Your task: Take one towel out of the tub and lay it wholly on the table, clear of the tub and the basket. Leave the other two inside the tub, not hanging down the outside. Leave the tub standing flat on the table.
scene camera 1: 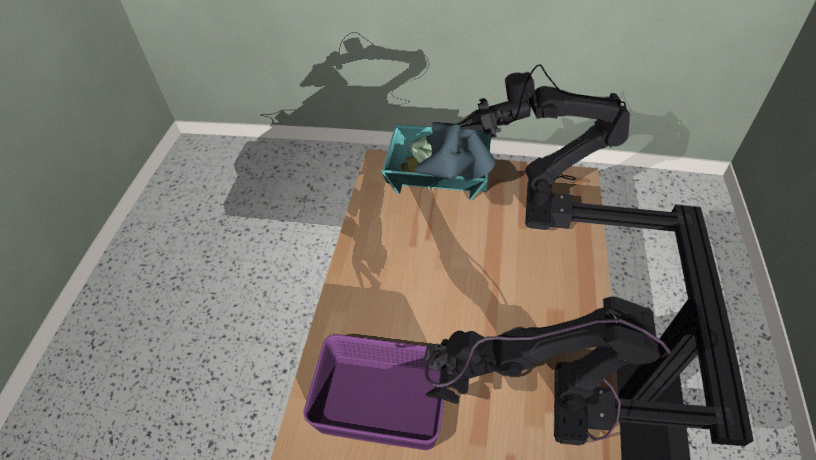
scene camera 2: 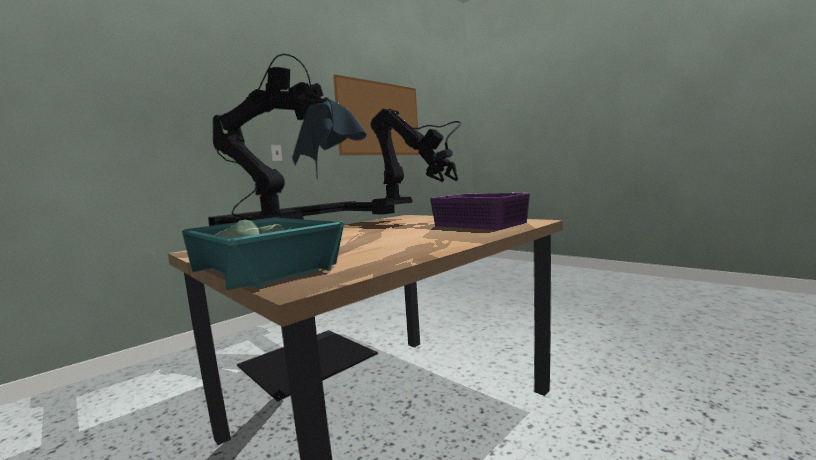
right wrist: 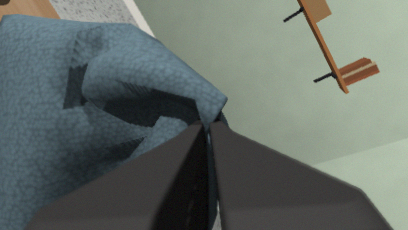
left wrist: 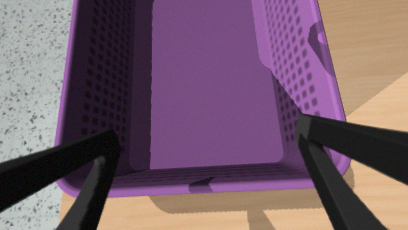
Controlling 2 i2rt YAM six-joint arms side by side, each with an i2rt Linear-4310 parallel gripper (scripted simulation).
Note:
In view: the left gripper [left wrist: 204, 132], the right gripper [scene camera 2: 324, 102], a purple basket [scene camera 1: 378, 386], a blue towel [scene camera 2: 327, 124] and a teal tub [scene camera 2: 306, 248].
The purple basket also shows in the left wrist view [left wrist: 200, 103]. The teal tub shows as well in scene camera 1 [scene camera 1: 399, 149]. The right gripper also shows in the right wrist view [right wrist: 208, 128]. The right wrist view does not show the purple basket: it is out of frame. The right wrist view misses the teal tub: it is out of frame.

